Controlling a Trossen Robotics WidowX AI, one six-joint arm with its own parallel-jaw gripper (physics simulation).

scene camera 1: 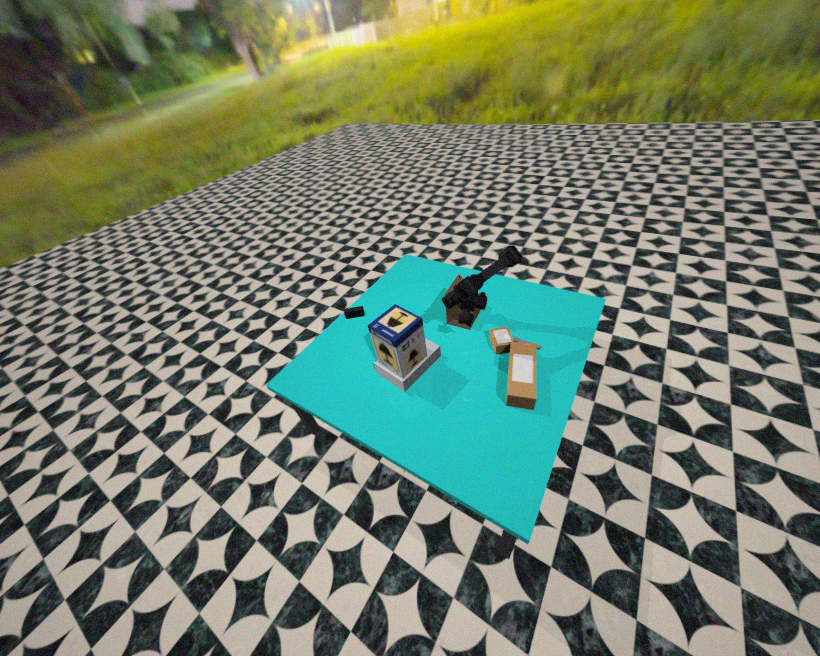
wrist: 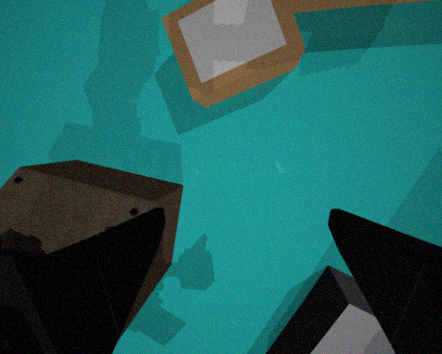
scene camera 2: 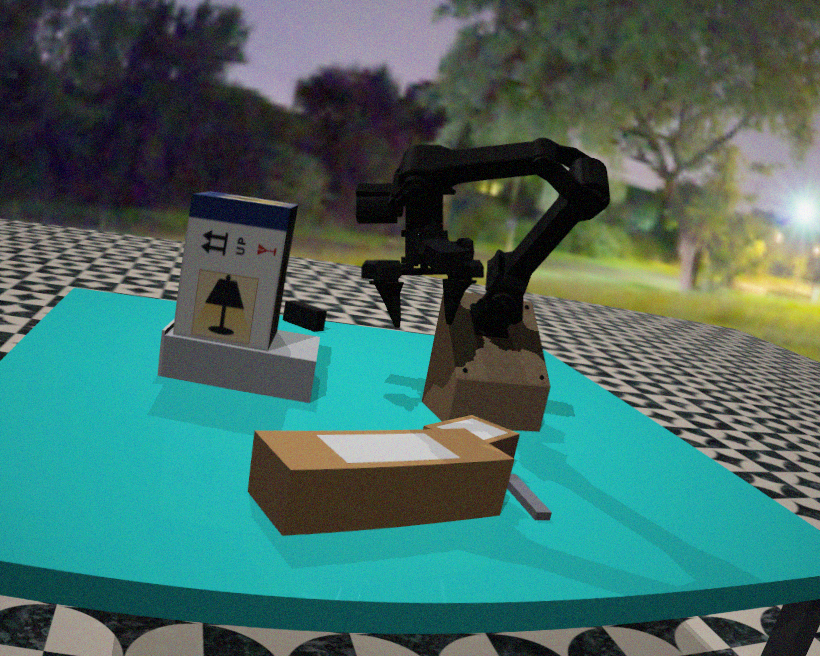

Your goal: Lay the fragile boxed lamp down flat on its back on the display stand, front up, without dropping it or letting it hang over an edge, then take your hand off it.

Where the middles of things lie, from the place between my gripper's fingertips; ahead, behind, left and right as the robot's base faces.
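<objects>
Positions counted from my hand: thin grey bar (scene camera 2: 533, 505), 170 mm below, 100 mm behind, 250 mm to the left; grey display stand (scene camera 2: 286, 370), 130 mm below, 240 mm ahead, 230 mm to the right; black block (scene camera 2: 295, 312), 150 mm below, 30 mm ahead, 710 mm to the right. Going by their middles, of the things named here the thin grey bar is the nearest to my hand and the black block the farthest from it.
</objects>
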